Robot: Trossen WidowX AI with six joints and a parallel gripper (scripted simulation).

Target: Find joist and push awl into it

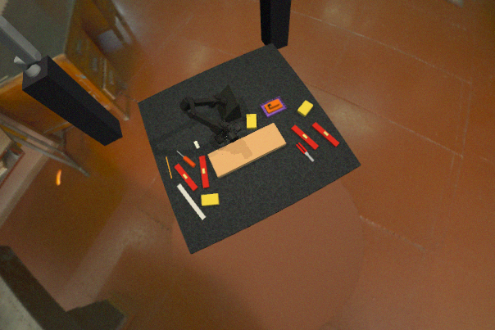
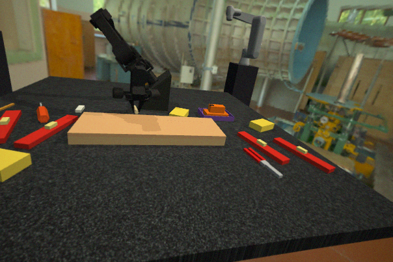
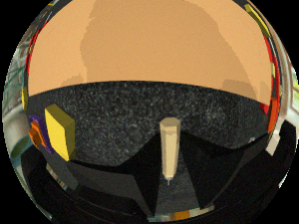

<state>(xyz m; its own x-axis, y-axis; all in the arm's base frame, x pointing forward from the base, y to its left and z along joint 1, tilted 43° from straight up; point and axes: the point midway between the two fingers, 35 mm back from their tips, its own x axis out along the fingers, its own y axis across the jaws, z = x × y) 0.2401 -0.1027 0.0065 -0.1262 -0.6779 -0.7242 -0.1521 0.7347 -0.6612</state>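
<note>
Right now my gripper tip is 5 cm past the awl and 1 cm to the left of it. Round my gripper tip: small white block (7 cm behind, 23 cm to the right, 3 cm below); then purple tray (8 cm behind, 40 cm to the left, 2 cm below); then orange stud finder (8 cm behind, 39 cm to the left, 2 cm above).
</note>
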